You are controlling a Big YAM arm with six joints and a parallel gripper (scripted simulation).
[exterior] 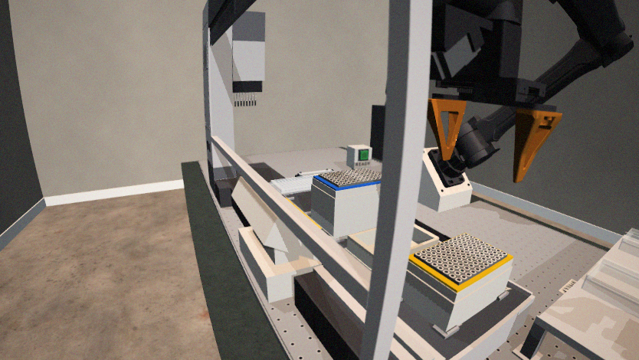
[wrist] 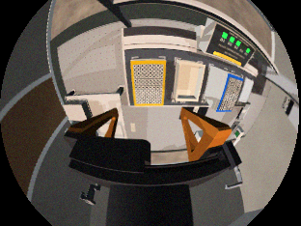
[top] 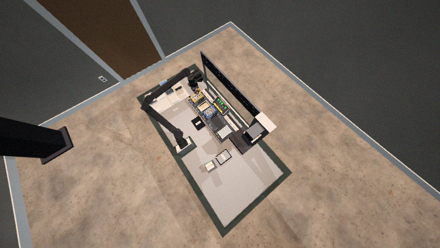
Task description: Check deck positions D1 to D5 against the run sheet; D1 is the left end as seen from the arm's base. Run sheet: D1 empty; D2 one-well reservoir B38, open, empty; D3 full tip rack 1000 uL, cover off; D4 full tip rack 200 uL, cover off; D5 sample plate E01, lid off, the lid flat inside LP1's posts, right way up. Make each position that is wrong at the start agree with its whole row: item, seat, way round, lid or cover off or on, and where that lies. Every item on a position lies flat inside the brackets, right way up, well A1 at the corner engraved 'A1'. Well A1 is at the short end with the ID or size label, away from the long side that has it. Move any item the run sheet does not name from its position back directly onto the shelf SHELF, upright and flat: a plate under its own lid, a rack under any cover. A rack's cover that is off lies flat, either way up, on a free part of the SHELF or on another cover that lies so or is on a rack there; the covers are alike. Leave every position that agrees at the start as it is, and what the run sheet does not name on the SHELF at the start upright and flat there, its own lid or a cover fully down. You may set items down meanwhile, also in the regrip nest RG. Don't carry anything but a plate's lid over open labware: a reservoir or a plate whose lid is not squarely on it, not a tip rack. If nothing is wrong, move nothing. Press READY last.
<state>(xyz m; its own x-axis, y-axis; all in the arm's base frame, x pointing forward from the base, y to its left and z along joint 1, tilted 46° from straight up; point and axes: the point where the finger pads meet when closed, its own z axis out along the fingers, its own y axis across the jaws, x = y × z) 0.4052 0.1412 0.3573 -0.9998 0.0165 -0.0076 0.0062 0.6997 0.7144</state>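
My gripper is now 14 cm above the yellow-rimmed tip rack and 1 cm past it. Round my hand: white frame post 19 cm ahead, 6 cm to the left; then frame bar 30 cm to the right, 19 cm ahead, 6 cm below; then blue-rimmed tip rack 25 cm to the right, 11 cm below, 1 cm behind.
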